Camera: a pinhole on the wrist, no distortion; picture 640 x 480 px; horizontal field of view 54.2 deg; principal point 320.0 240.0 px. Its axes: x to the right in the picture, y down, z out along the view. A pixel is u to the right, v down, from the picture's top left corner.
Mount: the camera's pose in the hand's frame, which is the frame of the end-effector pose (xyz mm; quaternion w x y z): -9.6 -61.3 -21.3 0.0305 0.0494 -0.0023 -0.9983
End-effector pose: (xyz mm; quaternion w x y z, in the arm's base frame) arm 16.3 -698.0 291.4 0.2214 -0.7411 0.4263 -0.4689
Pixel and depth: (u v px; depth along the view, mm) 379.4 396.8 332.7
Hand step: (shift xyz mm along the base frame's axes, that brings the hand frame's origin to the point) 320.0 114.3 -70.6
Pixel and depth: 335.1 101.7 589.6
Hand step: 450.7 -2.0 -355.9
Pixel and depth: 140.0 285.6 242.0
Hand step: 239.0 -7.1 -32.0
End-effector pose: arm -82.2 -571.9 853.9 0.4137 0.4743 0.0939 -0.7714
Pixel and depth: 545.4 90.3 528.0
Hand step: -223.8 -152.9 480.5
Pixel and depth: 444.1 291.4 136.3
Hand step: -116.6 14.3 81.1
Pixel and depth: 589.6 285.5 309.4
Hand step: -209.9 5.6 261.7
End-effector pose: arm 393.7 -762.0 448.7 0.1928 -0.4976 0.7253 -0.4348
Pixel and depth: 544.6 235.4 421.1
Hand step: 396.5 2.9 -185.5
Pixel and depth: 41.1 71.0 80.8
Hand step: 57.9 -47.2 -1.0
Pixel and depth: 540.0 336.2 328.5
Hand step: 341.6 -7.5 -87.5
